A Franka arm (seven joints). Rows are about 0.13 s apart.
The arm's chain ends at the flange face. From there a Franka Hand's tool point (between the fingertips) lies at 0.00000 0.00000 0.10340 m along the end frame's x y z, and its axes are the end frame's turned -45 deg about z.
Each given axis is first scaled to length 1.
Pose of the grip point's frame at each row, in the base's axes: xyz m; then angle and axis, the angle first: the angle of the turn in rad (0 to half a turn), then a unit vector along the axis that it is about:
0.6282 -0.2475 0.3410 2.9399 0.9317 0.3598 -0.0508
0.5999 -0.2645 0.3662 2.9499 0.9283 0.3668 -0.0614
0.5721 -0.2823 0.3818 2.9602 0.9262 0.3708 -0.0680
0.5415 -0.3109 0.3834 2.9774 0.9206 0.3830 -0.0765
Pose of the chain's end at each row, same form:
0.6304 -0.2245 0.4418 2.9164 0.9997 -0.0242 -0.0082
0.6044 -0.2416 0.4669 2.9175 0.9997 -0.0164 -0.0200
0.5781 -0.2599 0.4826 2.9220 0.9995 -0.0119 -0.0281
0.5495 -0.2893 0.4842 2.9313 0.9992 0.0016 -0.0393

